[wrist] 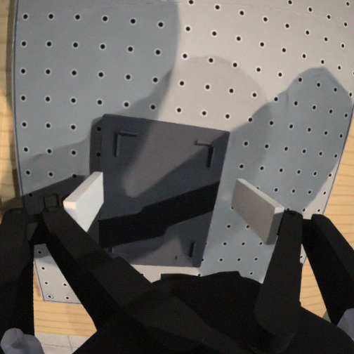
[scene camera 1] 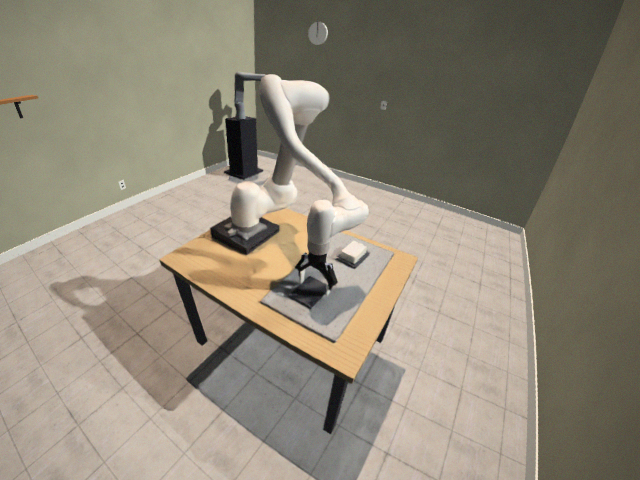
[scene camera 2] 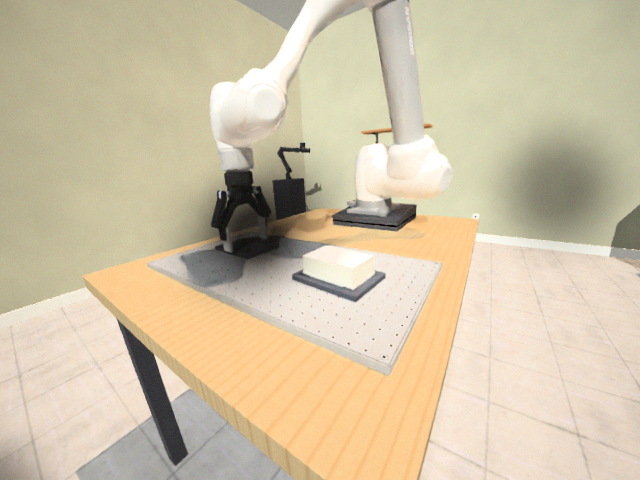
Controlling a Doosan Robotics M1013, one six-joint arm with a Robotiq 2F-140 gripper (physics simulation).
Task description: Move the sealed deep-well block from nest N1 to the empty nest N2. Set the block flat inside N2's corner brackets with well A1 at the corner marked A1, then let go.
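Where they show: gripper, fingertip midpoint: (scene camera 1: pixel 314 287) (scene camera 2: pixel 247 244); arm's base at its link origin: (scene camera 1: pixel 245 227) (scene camera 2: pixel 373 209).
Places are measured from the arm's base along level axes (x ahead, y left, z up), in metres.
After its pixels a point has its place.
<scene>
The cream block (scene camera 1: pixel 354 250) @(y 0.183, x 0.610, z 0.013 m) (scene camera 2: pixel 338 266) @(y 0.225, x 0.645, z 0.011 m) sits flat on a dark nest plate (scene camera 2: pixel 356 292) @(y 0.267, x 0.653, z -0.028 m) on the perforated board. Its well markings cannot be read. The other dark nest (scene camera 1: pixel 310 299) @(y -0.205, x 0.601, z -0.029 m) (scene camera 2: pixel 250 250) @(y -0.109, x 0.595, z -0.030 m) (wrist: pixel 175 150) is empty; corner brackets show on it in the wrist view, with the lower-left corner partly behind the gripper. No A1 mark is readable. My gripper (scene camera 1: pixel 316 283) @(y -0.142, x 0.579, z -0.020 m) (scene camera 2: pixel 245 238) @(y -0.142, x 0.579, z -0.020 m) (wrist: pixel 170 189) is open and empty, pointing down low over the empty nest. In the wrist view its pads lie to either side of that nest, the left pad overlapping its left edge.
The grey perforated board (scene camera 1: pixel 361 279) @(y 0.061, x 0.721, z -0.040 m) (scene camera 2: pixel 320 315) @(y 0.244, x 0.732, z -0.040 m) (wrist: pixel 200 45) lies on the wooden table (scene camera 1: pixel 382 304) @(y -0.018, x 0.871, z -0.053 m) (scene camera 2: pixel 206 351) @(y 0.148, x 0.879, z -0.053 m). The arm's black base plate (scene camera 1: pixel 248 245) @(y -0.105, x 0.128, z -0.008 m) (scene camera 2: pixel 374 219) @(y 0.064, x 0.130, z -0.014 m) is at the table's far end. A black pedestal (scene camera 1: pixel 241 147) (scene camera 2: pixel 289 198) stands on the floor behind.
</scene>
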